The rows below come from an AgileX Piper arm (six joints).
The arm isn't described. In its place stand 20 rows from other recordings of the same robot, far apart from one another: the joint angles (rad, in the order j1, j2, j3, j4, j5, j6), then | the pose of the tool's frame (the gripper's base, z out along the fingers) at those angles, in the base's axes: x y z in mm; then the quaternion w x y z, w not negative.
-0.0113 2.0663 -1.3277 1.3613 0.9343 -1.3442 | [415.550 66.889 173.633 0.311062 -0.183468 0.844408 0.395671]
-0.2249 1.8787 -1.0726 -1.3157 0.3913 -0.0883 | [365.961 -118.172 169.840 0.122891 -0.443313 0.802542 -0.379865]
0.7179 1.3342 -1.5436 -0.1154 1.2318 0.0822 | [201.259 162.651 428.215 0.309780 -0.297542 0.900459 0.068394]
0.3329 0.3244 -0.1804 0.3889 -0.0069 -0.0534 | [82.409 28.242 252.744 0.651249 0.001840 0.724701 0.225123]
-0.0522 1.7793 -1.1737 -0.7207 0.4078 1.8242 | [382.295 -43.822 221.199 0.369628 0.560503 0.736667 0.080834]
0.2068 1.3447 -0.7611 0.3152 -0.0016 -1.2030 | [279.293 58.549 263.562 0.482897 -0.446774 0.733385 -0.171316]
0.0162 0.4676 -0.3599 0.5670 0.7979 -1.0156 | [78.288 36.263 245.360 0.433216 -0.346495 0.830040 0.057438]
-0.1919 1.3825 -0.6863 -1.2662 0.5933 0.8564 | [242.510 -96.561 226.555 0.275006 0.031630 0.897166 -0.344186]
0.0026 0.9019 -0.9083 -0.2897 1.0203 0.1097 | [157.168 -21.746 344.268 0.320594 0.017599 0.939059 -0.122796]
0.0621 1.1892 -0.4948 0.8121 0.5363 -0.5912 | [192.663 45.790 203.552 0.258406 -0.014343 0.943065 0.208923]
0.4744 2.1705 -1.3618 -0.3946 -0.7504 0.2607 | [417.754 241.341 184.261 0.659843 -0.267538 0.658519 0.243688]
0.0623 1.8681 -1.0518 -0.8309 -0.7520 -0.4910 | [395.152 70.648 218.028 0.635499 -0.562536 0.505062 -0.156864]
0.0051 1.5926 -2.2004 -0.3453 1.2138 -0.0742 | [299.221 -27.334 540.700 0.488469 -0.004899 0.852441 -0.186330]
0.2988 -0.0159 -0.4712 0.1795 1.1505 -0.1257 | [-12.794 11.580 263.339 0.465631 -0.191139 0.854241 0.130101]
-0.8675 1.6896 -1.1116 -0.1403 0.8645 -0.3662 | [201.581 -252.700 211.743 0.054009 0.207730 0.970560 -0.109292]
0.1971 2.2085 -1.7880 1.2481 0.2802 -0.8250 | [508.520 125.886 229.497 0.479667 0.017526 0.835661 0.266988]
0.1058 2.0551 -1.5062 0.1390 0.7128 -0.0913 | [432.026 54.171 179.494 0.195978 -0.053870 0.977508 0.056289]
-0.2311 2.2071 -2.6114 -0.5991 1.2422 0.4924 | [445.429 -154.707 416.061 0.415973 0.332575 0.811052 -0.241982]
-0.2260 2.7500 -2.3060 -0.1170 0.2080 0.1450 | [579.682 -135.536 79.521 0.479292 0.117776 0.867807 -0.057608]
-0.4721 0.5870 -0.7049 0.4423 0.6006 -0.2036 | [108.194 -30.530 353.944 0.577778 0.189825 0.793712 0.012705]
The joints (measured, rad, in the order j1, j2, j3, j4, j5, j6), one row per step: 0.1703, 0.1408, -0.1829, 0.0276, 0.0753, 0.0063; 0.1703, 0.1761, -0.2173, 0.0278, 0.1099, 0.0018; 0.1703, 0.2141, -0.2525, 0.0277, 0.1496, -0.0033; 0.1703, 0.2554, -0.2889, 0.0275, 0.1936, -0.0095; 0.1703, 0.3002, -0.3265, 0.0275, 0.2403, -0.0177; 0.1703, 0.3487, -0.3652, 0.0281, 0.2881, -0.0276; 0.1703, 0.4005, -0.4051, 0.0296, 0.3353, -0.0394; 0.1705, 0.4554, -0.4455, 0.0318, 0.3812, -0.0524; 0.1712, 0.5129, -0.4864, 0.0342, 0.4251, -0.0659; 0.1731, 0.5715, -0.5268, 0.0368, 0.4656, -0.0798; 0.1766, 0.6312, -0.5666, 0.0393, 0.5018, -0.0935; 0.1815, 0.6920, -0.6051, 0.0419, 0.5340, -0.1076
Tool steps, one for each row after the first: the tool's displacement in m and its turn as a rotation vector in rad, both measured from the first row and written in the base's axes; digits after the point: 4 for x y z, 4 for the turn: 0.0030, 0.0006, 0.0062, -0.0104, 0.0342, 0.0008; 0.0066, 0.0013, 0.0119, -0.0228, 0.0752, 0.0019; 0.0108, 0.0022, 0.0172, -0.0376, 0.1222, 0.0034; 0.0158, 0.0031, 0.0222, -0.0549, 0.1738, 0.0054; 0.0215, 0.0042, 0.0270, -0.0740, 0.2289, 0.0082; 0.0280, 0.0055, 0.0317, -0.0942, 0.2852, 0.0119; 0.0353, 0.0070, 0.0360, -0.1151, 0.3427, 0.0170; 0.0435, 0.0087, 0.0401, -0.1363, 0.4001, 0.0235; 0.0524, 0.0107, 0.0436, -0.1576, 0.4556, 0.0320; 0.0619, 0.0130, 0.0466, -0.1787, 0.5083, 0.0426; 0.0721, 0.0157, 0.0488, -0.2001, 0.5592, 0.0552
